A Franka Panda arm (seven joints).
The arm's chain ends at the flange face. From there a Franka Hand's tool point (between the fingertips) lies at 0.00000 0.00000 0.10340 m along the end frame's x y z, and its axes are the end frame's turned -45 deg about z.
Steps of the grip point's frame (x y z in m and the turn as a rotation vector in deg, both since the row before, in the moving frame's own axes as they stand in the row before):
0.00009, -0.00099, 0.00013, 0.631, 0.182, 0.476
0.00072, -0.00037, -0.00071, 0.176, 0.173, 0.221
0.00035, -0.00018, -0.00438, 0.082, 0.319, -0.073
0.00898, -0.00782, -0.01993, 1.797, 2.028, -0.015
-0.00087, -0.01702, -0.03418, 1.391, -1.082, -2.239
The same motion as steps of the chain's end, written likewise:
-0.00007, 0.00028, 0.00014, 0.575, -0.317, 0.476
0.00025, -0.00033, -0.00071, 0.247, -0.002, 0.221
-0.00018, 0.00014, -0.00438, 0.284, 0.168, -0.073
0.00053, -0.00700, -0.01981, 2.705, 0.163, -0.015
-0.00949, -0.01109, -0.03413, 0.218, -1.749, -2.239

